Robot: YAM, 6 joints.
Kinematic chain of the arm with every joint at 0, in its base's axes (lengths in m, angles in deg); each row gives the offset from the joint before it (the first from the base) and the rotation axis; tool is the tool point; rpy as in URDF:
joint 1: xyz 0 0 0.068 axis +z
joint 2: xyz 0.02 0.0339 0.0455 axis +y
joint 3: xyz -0.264 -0.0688 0 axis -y
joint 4: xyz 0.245 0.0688 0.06 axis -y
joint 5: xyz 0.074 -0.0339 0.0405 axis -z
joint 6: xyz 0.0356 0 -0.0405 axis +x
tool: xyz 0 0 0 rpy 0 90 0
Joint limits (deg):
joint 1: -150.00..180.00
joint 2: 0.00..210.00
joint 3: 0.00..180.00
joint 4: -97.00..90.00
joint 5: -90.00..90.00
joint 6: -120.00..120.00
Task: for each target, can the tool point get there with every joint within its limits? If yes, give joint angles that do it. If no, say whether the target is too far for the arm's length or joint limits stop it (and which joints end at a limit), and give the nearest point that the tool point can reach.
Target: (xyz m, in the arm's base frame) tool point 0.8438 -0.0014 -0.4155
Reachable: no: too far | nearest point 0.5496 -0.0009 -0.2193 | short by 0.354 m
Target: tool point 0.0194 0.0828 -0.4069
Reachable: no: joint limits stop it (at a limit: joint 2) | nearest point 0.0247 0.1053 -0.3520 | short by 0.060 m
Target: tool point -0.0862 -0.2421 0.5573
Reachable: yes | joints 62.67 25.95 103.35 35.54 76.06 46.46
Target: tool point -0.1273 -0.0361 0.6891
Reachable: yes | joints 29.08 65.91 156.45 -13.82 -58.33 -96.42
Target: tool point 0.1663 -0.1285 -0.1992
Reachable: yes | joints -43.03 175.67 69.98 -23.44 -33.22 -6.82
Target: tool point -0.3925 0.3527 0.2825
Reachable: yes | joints 137.30 125.12 99.63 27.79 -11.30 64.24
